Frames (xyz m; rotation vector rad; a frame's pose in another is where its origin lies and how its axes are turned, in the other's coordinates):
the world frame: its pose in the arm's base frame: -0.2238 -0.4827 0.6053 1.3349 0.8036 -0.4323
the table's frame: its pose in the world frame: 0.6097 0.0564 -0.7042 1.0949 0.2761 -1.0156
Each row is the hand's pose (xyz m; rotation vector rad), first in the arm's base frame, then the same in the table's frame.
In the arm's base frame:
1: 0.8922 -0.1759 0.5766 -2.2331 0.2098 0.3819
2: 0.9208 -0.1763 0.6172 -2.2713 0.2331 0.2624
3: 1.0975 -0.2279 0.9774 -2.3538 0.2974 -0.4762
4: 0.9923 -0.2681 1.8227 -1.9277 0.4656 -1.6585
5: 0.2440 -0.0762 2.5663 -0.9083 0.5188 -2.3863
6: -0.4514 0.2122 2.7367 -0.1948 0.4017 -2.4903
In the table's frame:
1: -0.7543 0.6521 -0.3612 1.0679 1.4480 0.6438
2: -0.7918 0.6533 -0.3938 1.0167 1.5349 0.6991
3: -1.1383 0.6271 -0.6008 0.6510 2.0493 0.9315
4: -1.8080 0.1421 -0.8094 0.0075 -2.9068 -1.1805
5: -2.1422 -0.8736 -0.7287 0.4168 -2.2110 -0.5360
6: -1.9781 -1.6043 -0.5419 0.4963 -1.8326 -0.0741

